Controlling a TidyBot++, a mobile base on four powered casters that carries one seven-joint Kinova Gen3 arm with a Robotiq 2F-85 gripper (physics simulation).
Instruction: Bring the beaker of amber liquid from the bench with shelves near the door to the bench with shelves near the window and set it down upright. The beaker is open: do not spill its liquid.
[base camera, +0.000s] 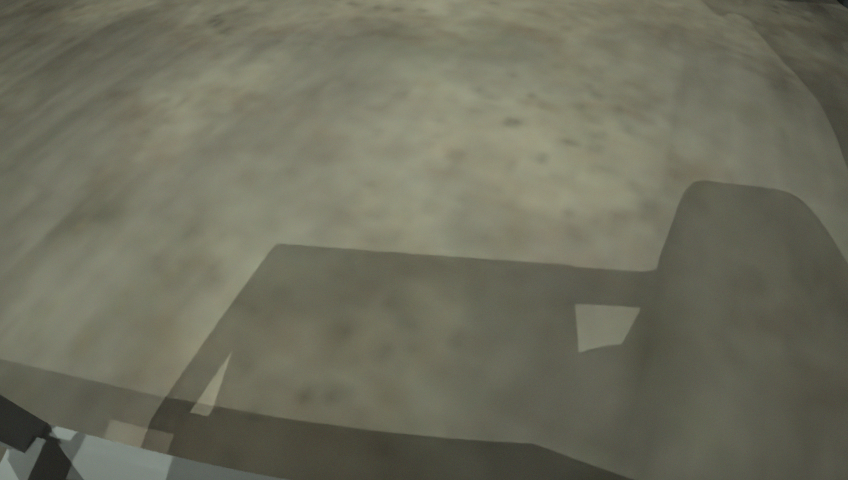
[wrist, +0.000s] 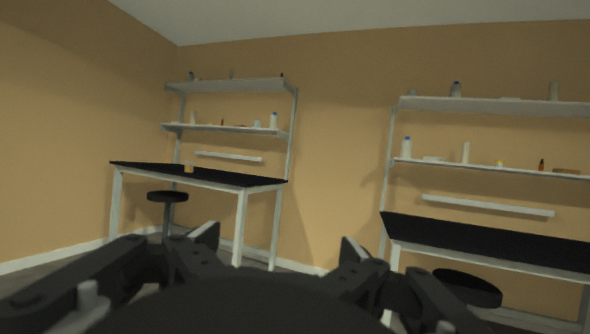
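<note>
A small beaker of amber liquid (wrist: 189, 168) stands upright on the black top of the left bench with shelves (wrist: 235, 177) in the wrist view, close to its front edge. A second bench with shelves (wrist: 480, 240) is at the right. The door and the window do not show, so I cannot tell from them which bench is which. My gripper (wrist: 279, 242) is open and empty at the bottom of the wrist view, well away from the beaker. The beaker and the gripper do not show in the base camera view.
A round black stool (wrist: 167, 196) stands in front of the left bench, and another stool (wrist: 467, 287) stands by the right bench. Bottles and small containers stand on both shelf units. The base camera view shows the mottled floor (base camera: 368, 148) with the robot's shadow across it.
</note>
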